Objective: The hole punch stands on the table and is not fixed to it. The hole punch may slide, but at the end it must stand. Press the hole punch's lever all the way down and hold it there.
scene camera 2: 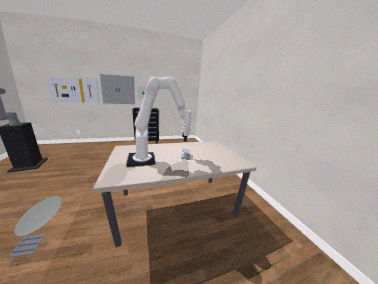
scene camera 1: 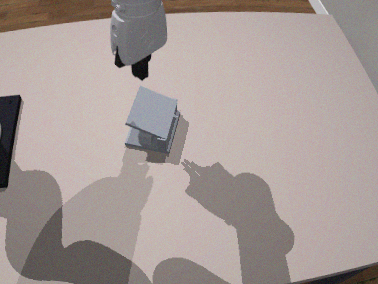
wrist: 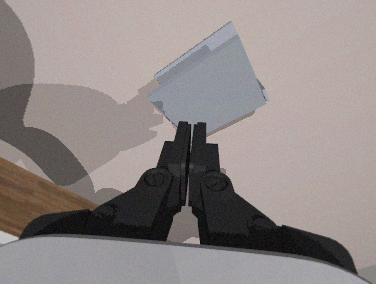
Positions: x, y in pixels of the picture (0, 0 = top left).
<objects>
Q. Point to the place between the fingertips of my gripper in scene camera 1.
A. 140, 75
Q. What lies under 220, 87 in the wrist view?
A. A flat lever.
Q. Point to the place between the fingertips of my gripper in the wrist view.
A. At 192, 141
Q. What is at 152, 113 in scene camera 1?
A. A flat lever.
</objects>
